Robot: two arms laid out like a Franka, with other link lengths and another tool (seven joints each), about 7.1 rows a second.
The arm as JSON. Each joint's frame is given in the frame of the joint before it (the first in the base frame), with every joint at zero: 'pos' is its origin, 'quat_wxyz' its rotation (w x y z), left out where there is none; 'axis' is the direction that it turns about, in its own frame. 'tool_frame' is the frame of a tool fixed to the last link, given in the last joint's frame.
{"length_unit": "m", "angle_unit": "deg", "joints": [
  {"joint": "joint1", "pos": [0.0, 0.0, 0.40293], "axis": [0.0, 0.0, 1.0]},
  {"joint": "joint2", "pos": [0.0, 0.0, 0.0], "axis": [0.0, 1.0, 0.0]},
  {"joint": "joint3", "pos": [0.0, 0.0, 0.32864], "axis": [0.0, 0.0, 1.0]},
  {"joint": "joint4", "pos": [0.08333, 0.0, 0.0], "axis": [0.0, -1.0, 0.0]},
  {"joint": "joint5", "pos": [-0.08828, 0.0, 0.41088], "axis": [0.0, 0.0, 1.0]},
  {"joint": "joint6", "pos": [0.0, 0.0, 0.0], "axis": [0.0, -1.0, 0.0]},
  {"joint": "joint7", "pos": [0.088, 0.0, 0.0], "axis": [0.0, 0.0, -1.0]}
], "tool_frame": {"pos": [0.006, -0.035, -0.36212], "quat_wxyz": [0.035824, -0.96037, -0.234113, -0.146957]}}
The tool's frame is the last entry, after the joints.
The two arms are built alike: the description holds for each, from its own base.
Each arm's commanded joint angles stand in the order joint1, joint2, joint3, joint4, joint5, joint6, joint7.
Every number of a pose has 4 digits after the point. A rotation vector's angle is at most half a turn.
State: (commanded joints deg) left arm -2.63 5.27 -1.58 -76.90 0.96 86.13 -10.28; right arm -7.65 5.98 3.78 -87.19 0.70 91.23 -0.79
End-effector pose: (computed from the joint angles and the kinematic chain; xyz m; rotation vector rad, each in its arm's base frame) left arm 0.6295 -0.0733 0.5112 -2.8853 -0.8781 -0.5495; right arm 0.6109 -0.0723 0.4209 -2.9569 -0.6283 -0.4107
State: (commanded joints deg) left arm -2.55 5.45 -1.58 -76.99 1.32 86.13 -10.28; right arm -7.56 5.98 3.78 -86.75 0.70 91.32 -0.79
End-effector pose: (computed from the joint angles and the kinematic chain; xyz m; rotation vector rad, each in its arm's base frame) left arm 0.6298 -0.0701 0.5082 -2.8783 -0.8772 -0.5448; right arm 0.6139 -0.0715 0.4249 -2.9566 -0.6317 -0.4243
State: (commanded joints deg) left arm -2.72 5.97 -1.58 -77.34 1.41 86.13 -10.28; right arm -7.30 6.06 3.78 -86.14 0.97 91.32 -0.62
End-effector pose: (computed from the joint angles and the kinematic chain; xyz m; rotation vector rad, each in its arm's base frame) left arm 0.6292 -0.0713 0.4993 -2.8780 -0.8699 -0.5234; right arm 0.6173 -0.0673 0.4293 -2.9518 -0.6330 -0.4392
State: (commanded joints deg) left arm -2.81 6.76 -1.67 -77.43 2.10 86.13 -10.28; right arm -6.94 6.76 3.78 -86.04 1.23 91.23 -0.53
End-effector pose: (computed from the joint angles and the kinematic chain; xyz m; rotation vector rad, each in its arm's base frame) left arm 0.6303 -0.0689 0.4895 -2.8679 -0.8589 -0.5058; right arm 0.6180 -0.0618 0.4223 -2.9445 -0.6358 -0.4224
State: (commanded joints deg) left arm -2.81 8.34 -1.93 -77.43 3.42 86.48 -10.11; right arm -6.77 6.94 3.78 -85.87 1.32 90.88 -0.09
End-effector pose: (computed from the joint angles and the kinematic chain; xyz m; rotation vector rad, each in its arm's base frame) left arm 0.6349 -0.0635 0.4723 -2.8502 -0.8364 -0.4839; right arm 0.6166 -0.0594 0.4213 -2.9449 -0.6276 -0.4135
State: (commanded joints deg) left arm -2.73 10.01 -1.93 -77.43 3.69 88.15 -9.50; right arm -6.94 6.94 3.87 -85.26 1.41 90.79 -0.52
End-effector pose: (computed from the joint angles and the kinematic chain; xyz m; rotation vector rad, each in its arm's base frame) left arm 0.6470 -0.0621 0.4565 -2.8524 -0.8198 -0.4859; right arm 0.6194 -0.0598 0.4264 -2.9406 -0.6368 -0.4274
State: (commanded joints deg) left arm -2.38 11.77 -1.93 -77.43 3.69 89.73 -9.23; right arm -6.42 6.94 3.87 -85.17 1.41 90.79 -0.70
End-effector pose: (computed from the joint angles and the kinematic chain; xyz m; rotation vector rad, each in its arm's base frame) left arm 0.6585 -0.0591 0.4392 -2.8532 -0.8192 -0.4806; right arm 0.6205 -0.0542 0.4272 -2.9351 -0.6546 -0.4287
